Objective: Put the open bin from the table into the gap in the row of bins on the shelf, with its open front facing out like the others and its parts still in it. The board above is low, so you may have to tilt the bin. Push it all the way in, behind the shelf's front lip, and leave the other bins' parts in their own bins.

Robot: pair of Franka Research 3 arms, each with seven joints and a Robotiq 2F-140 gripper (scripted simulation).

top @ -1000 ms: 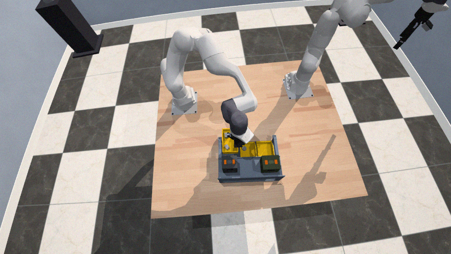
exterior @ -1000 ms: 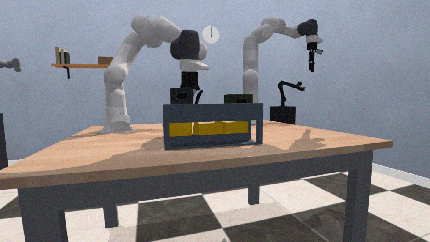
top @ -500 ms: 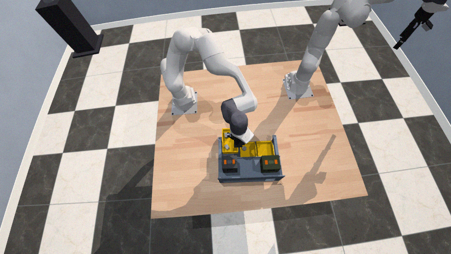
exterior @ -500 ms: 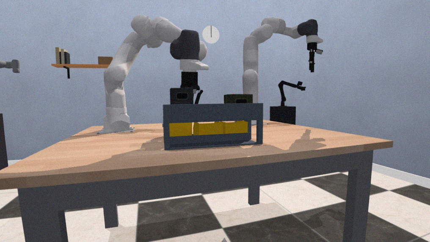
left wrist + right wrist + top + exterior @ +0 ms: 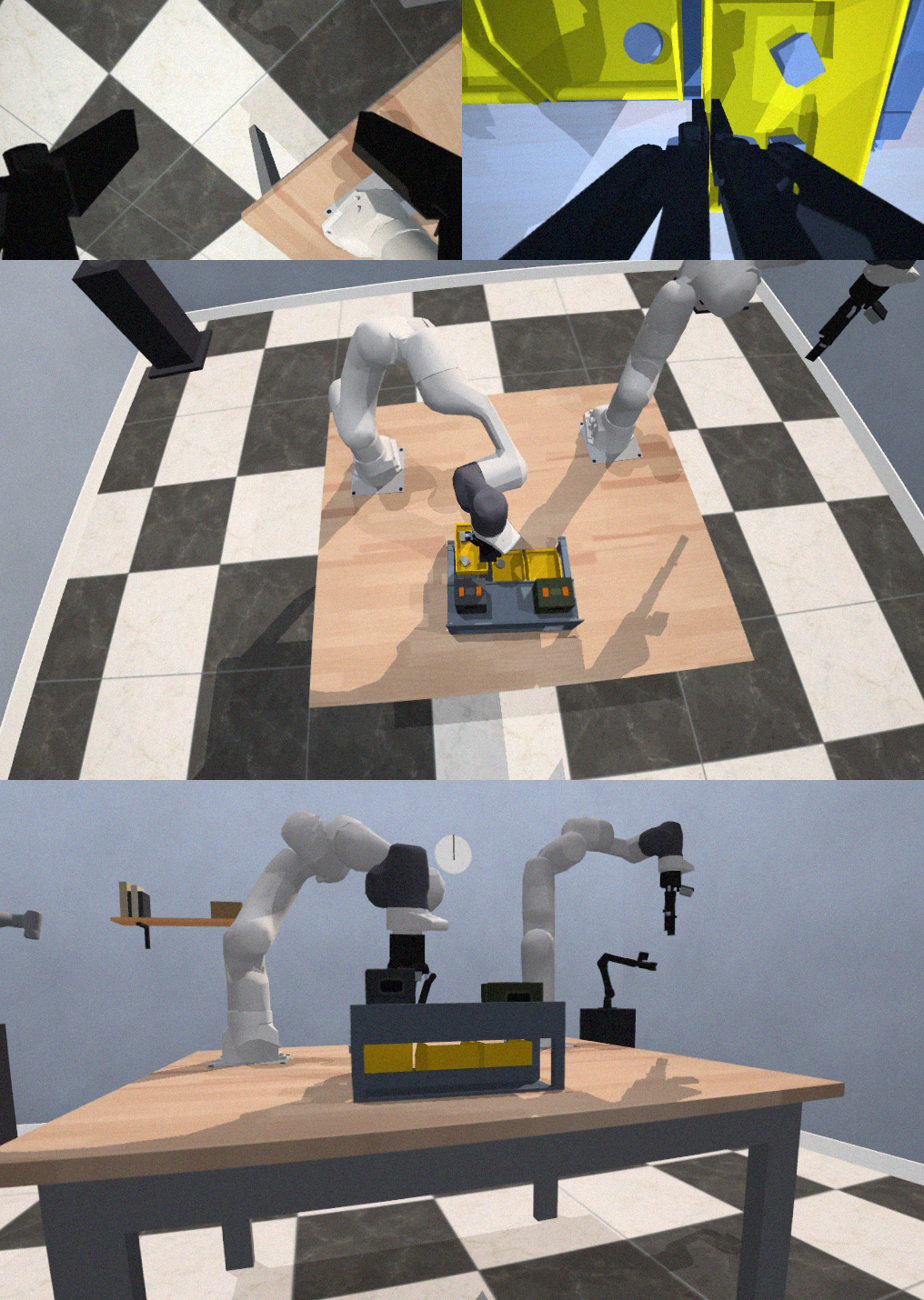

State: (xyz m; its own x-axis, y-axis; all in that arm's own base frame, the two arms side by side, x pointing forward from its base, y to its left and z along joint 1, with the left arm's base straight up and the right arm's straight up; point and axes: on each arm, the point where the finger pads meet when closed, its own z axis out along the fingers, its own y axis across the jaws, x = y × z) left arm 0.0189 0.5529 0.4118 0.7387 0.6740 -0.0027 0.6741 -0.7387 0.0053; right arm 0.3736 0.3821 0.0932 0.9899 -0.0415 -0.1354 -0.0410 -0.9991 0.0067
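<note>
The blue-grey shelf lies 120 mm ahead of my right hand, 50 mm to the left of it and 30 mm below it. Also, from my right hand: dark green box (200 mm ahead, 160 mm to the left, 60 mm above).
</note>
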